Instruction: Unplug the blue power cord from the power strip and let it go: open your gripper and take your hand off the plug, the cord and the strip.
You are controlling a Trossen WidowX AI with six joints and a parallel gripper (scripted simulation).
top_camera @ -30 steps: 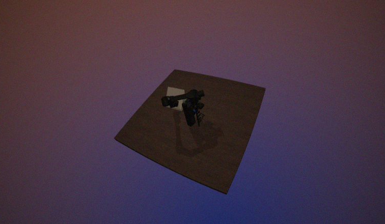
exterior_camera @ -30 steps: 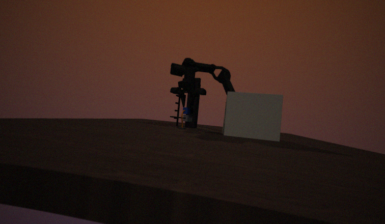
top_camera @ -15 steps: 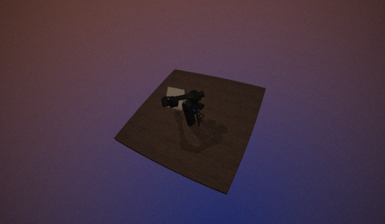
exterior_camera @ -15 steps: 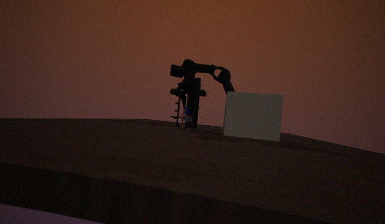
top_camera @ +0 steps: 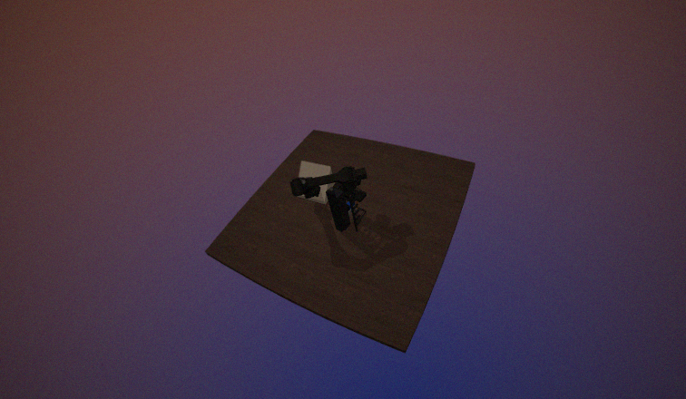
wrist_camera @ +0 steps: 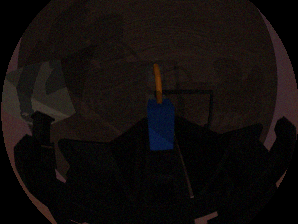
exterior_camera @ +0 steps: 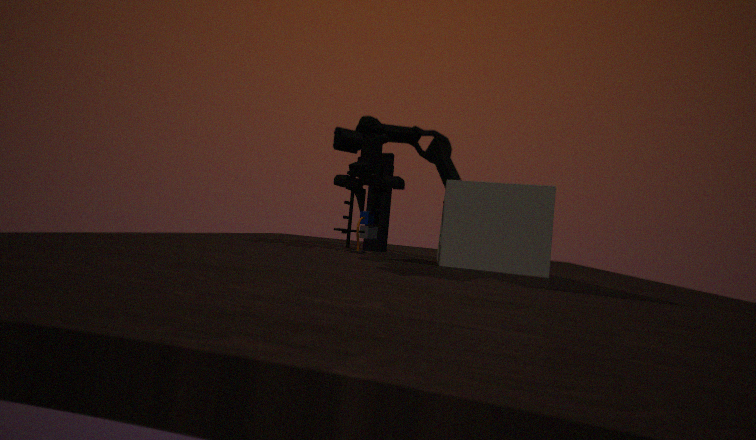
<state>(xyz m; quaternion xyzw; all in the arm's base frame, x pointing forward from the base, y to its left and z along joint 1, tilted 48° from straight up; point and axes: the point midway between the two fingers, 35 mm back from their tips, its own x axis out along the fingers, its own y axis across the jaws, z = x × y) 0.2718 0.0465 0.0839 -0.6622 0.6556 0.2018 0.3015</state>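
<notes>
The blue plug lies 3 cm to the right of my gripper tip. Round my gripper tip: black power strip: 10 cm to the right, 3 cm above, 1 cm behind.
</notes>
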